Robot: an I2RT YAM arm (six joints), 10 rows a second.
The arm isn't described. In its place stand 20 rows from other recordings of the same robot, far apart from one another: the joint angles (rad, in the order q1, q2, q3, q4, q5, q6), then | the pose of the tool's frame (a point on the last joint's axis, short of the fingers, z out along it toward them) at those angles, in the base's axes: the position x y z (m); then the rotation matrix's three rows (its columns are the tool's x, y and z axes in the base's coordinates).
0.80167, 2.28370, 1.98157, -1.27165, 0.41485, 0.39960 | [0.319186 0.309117 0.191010], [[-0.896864 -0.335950 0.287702], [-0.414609 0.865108 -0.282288], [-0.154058 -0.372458 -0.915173]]
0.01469, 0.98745, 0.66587, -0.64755, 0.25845, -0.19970 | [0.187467 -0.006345 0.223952], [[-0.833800 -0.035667 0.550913], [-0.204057 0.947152 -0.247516], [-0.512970 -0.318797 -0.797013]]
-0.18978, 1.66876, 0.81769, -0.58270, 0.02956, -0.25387 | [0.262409 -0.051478 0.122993], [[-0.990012 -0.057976 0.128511], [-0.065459 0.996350 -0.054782], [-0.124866 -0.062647 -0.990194]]
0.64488, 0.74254, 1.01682, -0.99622, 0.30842, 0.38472 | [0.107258 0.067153 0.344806], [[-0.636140 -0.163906 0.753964], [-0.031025 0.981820 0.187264], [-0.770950 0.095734 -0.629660]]
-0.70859, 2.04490, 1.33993, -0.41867, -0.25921, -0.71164 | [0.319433 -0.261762 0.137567], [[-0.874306 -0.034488 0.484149], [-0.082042 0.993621 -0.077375], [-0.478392 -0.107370 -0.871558]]
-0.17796, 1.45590, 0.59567, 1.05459, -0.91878, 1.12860 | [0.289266 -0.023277 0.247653], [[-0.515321 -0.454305 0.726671], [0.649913 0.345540 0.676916], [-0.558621 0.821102 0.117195]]
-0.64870, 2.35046, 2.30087, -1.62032, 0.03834, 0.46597 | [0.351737 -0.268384 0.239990], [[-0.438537 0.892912 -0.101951], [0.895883 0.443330 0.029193], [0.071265 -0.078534 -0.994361]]
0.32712, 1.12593, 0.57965, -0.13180, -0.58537, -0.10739 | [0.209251 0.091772 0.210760], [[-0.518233 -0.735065 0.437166], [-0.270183 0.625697 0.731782], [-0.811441 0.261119 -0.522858]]
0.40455, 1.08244, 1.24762, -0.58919, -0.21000, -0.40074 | [0.205863 0.096217 0.401340], [[-0.129936 -0.662823 0.737416], [-0.470666 0.695820 0.542502], [-0.872692 -0.276586 -0.402380]]
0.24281, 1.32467, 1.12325, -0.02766, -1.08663, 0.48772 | [0.279674 0.101735 0.358751], [[-0.639233 -0.734679 0.227216], [0.066381 0.241647 0.968091], [-0.766143 0.633919 -0.105700]]
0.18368, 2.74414, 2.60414, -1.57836, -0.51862, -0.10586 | [0.487354 0.108486 0.137134], [[-0.957859 -0.189247 -0.216083], [-0.271284 0.843262 0.464020], [0.094400 0.503086 -0.859065]]
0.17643, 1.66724, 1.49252, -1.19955, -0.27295, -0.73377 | [0.311640 0.065309 0.286575], [[-0.569162 -0.810595 0.137802], [-0.756524 0.581923 0.298392], [-0.322065 0.065583 -0.944443]]
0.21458, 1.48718, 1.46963, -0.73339, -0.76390, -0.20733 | [0.304346 0.091532 0.364237], [[-0.519037 -0.771230 0.368516], [-0.265257 0.555188 0.788293], [-0.812551 0.311402 -0.492738]]
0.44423, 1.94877, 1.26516, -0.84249, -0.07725, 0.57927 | [0.314995 0.152968 0.141260], [[-0.991144 0.132603 0.007058], [0.132704 0.987167 0.088828], [0.004811 0.088978 -0.996022]]
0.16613, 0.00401, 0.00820, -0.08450, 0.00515, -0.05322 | [0.108508 0.018009 0.166794], [[-0.070480 -0.164284 0.983892], [-0.065755 0.984965 0.159753], [-0.995344 -0.053436 -0.080223]]
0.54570, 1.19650, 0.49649, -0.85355, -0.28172, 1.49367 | [0.124258 0.087029 0.139098], [[-0.567007 0.813367 -0.130139], [0.776164 0.580468 0.246224], [0.275813 0.038602 -0.960436]]
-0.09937, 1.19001, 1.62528, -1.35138, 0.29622, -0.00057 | [0.182590 -0.028647 0.430594], [[-0.789481 0.271304 0.550558], [0.078162 0.934140 -0.348244], [-0.608778 -0.231899 -0.758691]]
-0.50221, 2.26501, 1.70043, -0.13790, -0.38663, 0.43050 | [0.453163 -0.233551 0.166884], [[-0.433874 0.412256 0.801123], [0.679244 0.733847 -0.009769], [-0.591929 0.539920 -0.598420]]
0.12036, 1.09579, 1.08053, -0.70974, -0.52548, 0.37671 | [0.219826 0.044575 0.335034], [[-0.787507 -0.201023 0.582600], [0.225307 0.785973 0.575746], [-0.573646 0.584668 -0.573667]]
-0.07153, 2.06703, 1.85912, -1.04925, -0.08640, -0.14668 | [0.430692 -0.027780 0.249667], [[-0.945123 -0.094501 0.312750], [-0.078263 0.994870 0.064105], [-0.317203 0.036110 -0.947670]]
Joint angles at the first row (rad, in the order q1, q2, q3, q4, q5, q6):
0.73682 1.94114 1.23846 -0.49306 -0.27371 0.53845
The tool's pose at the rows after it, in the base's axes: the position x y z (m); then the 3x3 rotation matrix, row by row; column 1 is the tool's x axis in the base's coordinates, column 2 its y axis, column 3 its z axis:
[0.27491 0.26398 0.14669], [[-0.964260 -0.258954 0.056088], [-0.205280 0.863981 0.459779], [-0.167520 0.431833 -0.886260]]
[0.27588 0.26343 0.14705], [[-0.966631 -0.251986 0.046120], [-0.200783 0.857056 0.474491], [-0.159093 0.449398 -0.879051]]
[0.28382 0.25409 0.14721], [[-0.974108 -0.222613 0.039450], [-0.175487 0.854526 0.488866], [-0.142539 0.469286 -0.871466]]
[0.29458 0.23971 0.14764], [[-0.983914 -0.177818 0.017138], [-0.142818 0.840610 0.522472], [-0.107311 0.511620 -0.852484]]
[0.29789 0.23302 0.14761], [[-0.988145 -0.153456 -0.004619], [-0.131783 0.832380 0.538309], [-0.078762 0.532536 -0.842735]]
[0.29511 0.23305 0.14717], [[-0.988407 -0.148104 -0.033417], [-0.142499 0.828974 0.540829], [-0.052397 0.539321 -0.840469]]
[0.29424 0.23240 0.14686], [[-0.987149 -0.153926 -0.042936], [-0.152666 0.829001 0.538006], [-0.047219 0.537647 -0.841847]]
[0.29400 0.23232 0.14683], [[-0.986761 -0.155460 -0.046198], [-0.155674 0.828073 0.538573], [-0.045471 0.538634 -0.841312]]
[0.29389 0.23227 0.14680], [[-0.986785 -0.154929 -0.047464], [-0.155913 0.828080 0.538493], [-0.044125 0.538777 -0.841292]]
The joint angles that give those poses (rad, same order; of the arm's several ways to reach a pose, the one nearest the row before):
0.73683 1.94113 1.23845 -0.49152 -0.30766 0.54723
0.73226 1.94114 1.23845 -0.48770 -0.32787 0.55258
0.69753 1.94115 1.23849 -0.49193 -0.35687 0.55181
0.64488 1.94112 1.23845 -0.50108 -0.41944 0.54989
0.62238 1.94112 1.23846 -0.51557 -0.45567 0.54952
0.62505 1.94114 1.23847 -0.53656 -0.47589 0.54761
0.62468 1.94114 1.23844 -0.54720 -0.47970 0.53656
0.62465 1.94114 1.23846 -0.54953 -0.48238 0.53386
0.62465 1.94114 1.23845 -0.55066 -0.48314 0.53386

